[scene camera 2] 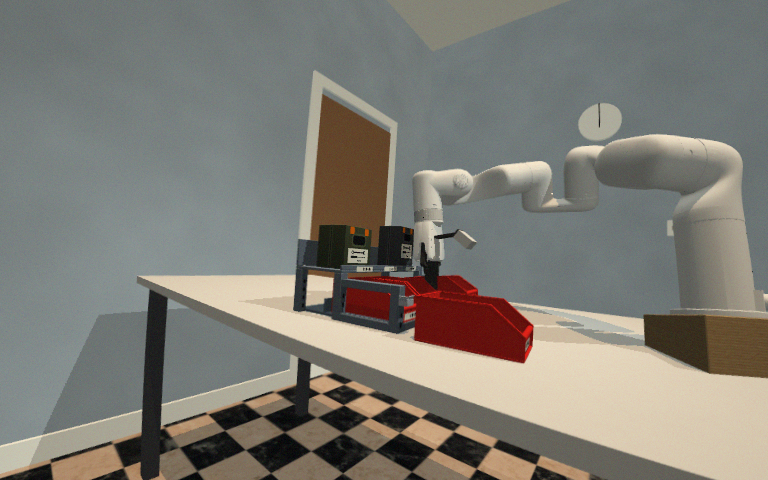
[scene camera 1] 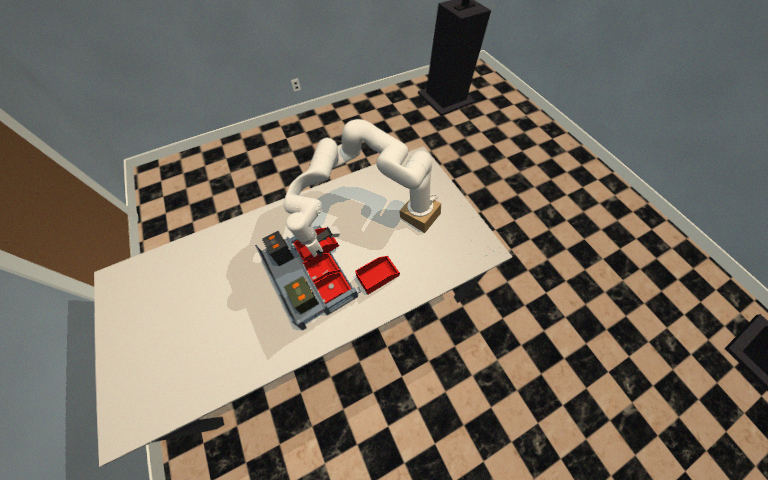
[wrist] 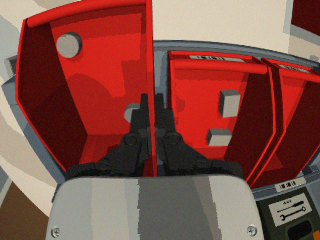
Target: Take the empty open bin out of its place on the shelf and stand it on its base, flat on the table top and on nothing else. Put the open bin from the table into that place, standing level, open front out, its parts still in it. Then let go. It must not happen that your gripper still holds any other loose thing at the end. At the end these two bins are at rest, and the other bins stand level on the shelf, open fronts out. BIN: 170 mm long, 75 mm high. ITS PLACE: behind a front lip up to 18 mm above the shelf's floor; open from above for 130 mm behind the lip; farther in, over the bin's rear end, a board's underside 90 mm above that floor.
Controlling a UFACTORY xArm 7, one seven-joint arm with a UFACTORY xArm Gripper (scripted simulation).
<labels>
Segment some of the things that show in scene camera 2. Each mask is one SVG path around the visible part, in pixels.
My gripper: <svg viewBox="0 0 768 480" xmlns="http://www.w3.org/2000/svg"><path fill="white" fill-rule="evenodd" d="M421 220L414 223L414 260L420 262L424 270L425 280L436 290L438 289L437 276L439 276L439 266L441 266L441 261L444 259L443 239L453 237L463 247L472 250L477 242L459 229L454 233L442 234L441 224L443 224L443 220Z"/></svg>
A red open bin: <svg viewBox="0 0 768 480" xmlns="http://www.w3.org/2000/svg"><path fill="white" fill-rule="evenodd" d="M417 295L415 341L525 363L533 346L534 325L505 299L444 291Z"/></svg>
</labels>
